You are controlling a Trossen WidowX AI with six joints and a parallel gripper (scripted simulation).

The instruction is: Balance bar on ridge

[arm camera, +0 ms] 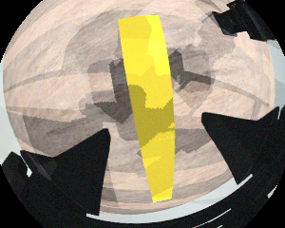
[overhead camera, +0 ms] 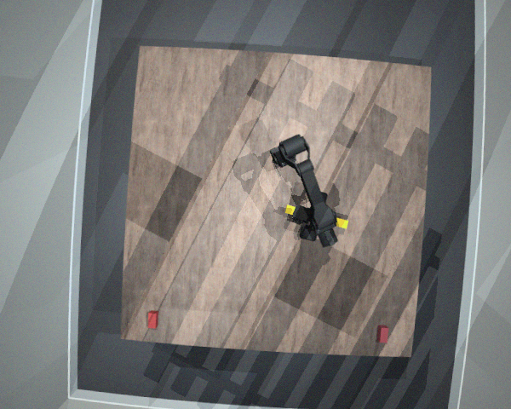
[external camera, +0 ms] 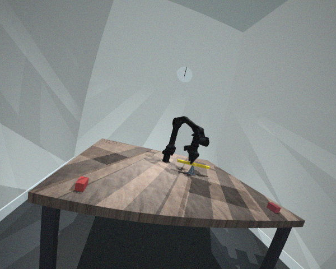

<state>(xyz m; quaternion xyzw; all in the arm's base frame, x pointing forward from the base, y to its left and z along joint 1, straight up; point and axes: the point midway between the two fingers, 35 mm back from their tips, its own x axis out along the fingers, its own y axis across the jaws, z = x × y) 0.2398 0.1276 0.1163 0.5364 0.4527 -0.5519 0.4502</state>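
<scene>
My gripper tip is 1 cm short of the yellow bar, 3 cm to the right of it and 1 cm above it.
</scene>
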